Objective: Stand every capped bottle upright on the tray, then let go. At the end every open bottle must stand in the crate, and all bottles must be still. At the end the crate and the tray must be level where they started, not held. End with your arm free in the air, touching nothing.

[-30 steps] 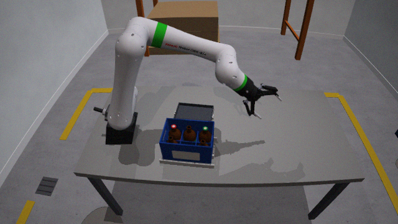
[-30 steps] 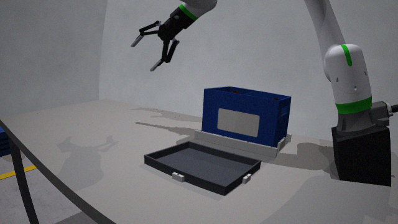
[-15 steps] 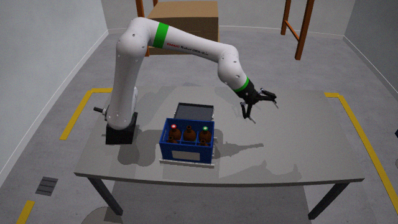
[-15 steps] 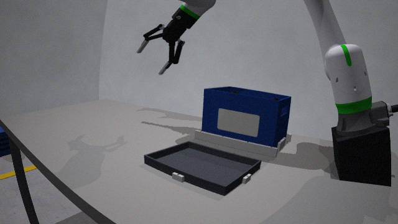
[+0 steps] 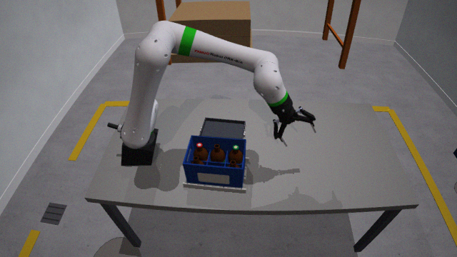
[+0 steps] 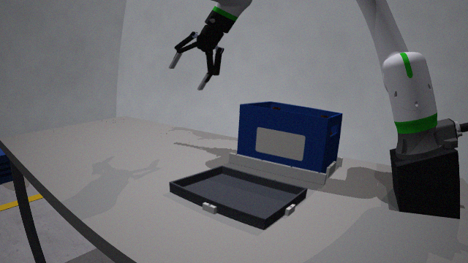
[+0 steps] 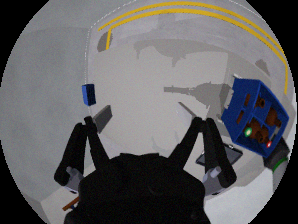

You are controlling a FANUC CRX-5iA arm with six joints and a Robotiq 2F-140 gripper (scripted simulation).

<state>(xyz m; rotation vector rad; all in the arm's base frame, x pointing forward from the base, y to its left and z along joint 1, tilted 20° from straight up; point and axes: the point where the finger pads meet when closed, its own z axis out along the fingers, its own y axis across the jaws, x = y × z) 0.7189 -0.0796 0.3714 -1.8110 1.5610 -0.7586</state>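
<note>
The glass bottle is 39 cm behind my hand and 16 cm below it. Also, from my hand: blue crate: 39 cm behind, 4 cm to the right, 16 cm below; tray: 39 cm behind, 26 cm to the left, 24 cm below.
</note>
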